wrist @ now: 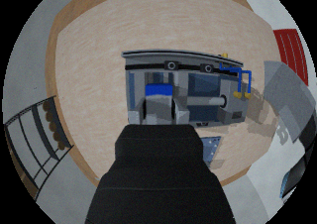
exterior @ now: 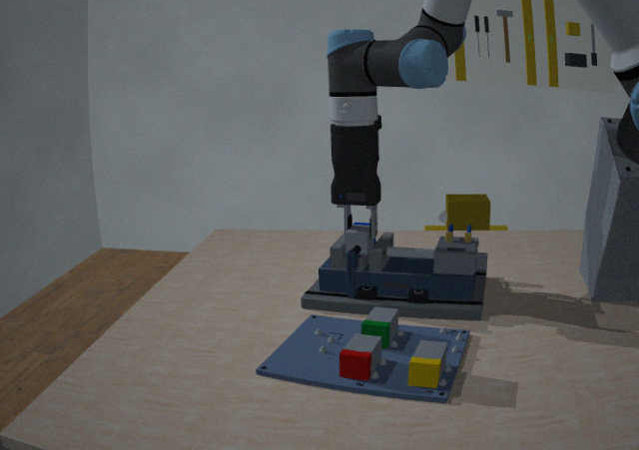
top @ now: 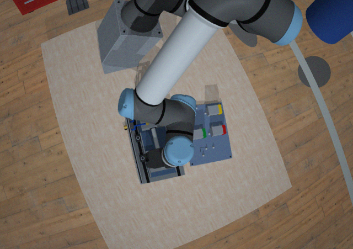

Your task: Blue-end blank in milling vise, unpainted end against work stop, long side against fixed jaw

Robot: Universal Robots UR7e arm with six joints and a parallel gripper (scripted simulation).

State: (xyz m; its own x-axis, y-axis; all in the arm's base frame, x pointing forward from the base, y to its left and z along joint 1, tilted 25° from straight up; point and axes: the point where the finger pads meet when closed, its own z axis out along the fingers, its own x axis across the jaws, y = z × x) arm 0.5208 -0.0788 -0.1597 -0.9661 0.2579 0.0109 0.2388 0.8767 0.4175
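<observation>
Now: hand 30 mm short of the fixed jaw, 10 mm to the left of it and 40 mm above it. The rest, counted from my hand: milling vise: 70 mm behind, 20 mm to the left, 80 mm below; then blue plate: 20 mm behind, 240 mm to the left, 120 mm below; then green-ended blank: 30 mm behind, 200 mm to the left, 90 mm below.
</observation>
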